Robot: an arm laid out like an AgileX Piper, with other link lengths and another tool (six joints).
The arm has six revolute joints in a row. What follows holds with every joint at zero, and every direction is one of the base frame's. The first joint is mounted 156.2 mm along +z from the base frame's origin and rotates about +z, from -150 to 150 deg. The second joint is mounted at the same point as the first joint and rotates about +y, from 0 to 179.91 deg. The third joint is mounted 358.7 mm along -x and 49 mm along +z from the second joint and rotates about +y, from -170 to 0 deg. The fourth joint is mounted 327.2 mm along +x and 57.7 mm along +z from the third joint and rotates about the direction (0.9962, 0, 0.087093), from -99.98 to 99.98 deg. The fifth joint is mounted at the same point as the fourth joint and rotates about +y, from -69.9 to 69.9 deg. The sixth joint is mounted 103.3 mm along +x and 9 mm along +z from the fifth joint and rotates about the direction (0.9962, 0, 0.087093), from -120 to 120 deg. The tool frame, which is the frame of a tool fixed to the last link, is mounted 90.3 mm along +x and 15 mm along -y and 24 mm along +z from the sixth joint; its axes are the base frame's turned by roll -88.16, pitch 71.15 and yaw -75.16 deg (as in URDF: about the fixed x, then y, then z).
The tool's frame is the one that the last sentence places.
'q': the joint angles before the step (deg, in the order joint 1, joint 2, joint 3, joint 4, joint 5, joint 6). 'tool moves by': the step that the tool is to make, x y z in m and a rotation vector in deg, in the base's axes. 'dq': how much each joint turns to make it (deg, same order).
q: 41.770, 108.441, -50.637, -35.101, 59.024, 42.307
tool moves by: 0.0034, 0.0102, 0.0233, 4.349, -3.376, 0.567
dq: 0.437, -4.217, -0.008, 0.518, -1.458, -0.005
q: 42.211, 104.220, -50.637, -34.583, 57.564, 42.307
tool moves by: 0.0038, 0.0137, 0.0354, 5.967, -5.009, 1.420
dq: 0.761, -5.916, -0.102, 0.233, -2.074, -0.006
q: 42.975, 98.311, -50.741, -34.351, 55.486, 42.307
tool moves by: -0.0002, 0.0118, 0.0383, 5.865, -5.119, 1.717
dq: 1.000, -6.103, -0.006, 0.050, -1.931, 0.101
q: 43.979, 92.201, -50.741, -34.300, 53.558, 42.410
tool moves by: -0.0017, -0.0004, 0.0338, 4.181, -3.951, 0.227
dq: 0.001, -5.255, 0.001, 0.094, -0.596, 0.000
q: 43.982, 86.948, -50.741, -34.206, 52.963, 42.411
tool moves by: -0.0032, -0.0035, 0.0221, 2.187, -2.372, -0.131
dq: 0.003, -3.452, -0.001, 0.003, 0.274, -0.002
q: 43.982, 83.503, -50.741, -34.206, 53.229, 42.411
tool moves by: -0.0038, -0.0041, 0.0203, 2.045, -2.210, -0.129
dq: -0.003, -3.218, -0.006, 0.001, 0.255, -0.004
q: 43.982, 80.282, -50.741, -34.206, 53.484, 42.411
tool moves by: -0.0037, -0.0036, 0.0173, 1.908, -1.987, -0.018
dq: 0.003, -2.782, 0.003, -0.002, 0.033, 0.006
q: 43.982, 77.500, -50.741, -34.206, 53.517, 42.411
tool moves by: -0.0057, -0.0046, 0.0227, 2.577, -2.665, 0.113
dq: 0.105, -3.622, -0.076, -0.002, -0.012, -0.001
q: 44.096, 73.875, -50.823, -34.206, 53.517, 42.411
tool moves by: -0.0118, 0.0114, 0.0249, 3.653, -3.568, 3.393
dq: 2.502, -3.791, -0.044, -0.221, -1.537, 0.002
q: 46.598, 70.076, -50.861, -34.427, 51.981, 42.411
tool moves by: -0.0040, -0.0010, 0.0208, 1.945, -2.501, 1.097
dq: 0.373, -2.512, -0.692, -0.216, -0.279, -0.681
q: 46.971, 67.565, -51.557, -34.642, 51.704, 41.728
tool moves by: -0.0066, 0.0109, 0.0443, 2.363, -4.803, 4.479
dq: 2.055, -2.870, -3.423, -0.319, -0.130, -3.193
